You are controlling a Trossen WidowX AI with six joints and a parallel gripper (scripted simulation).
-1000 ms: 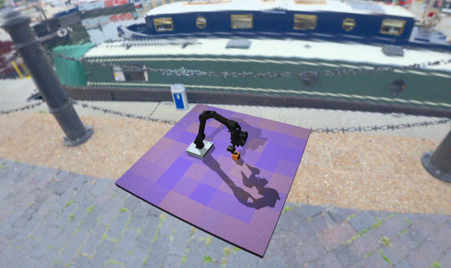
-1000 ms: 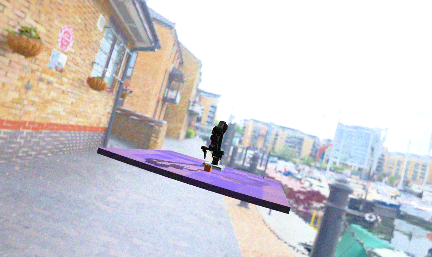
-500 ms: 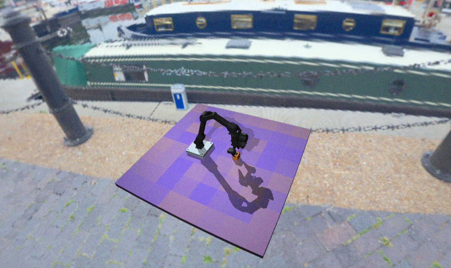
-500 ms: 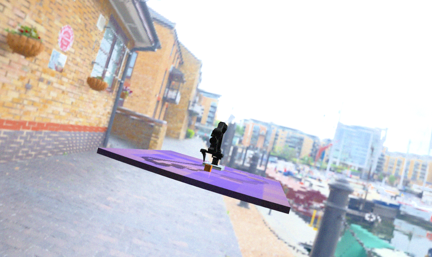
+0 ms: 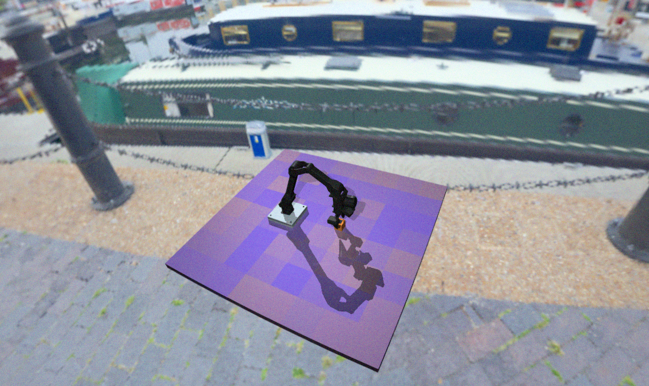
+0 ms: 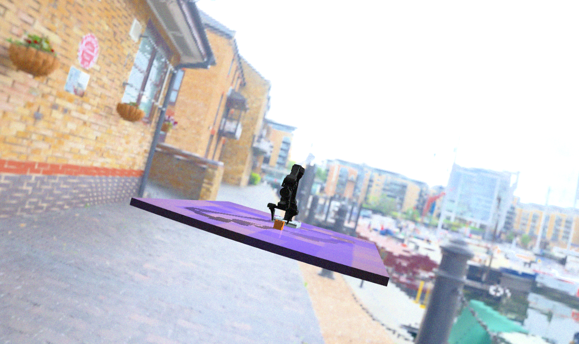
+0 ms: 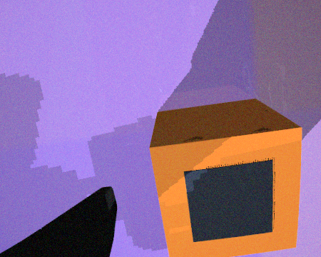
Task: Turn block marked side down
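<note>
The orange block lies right at my gripper tip.
</note>
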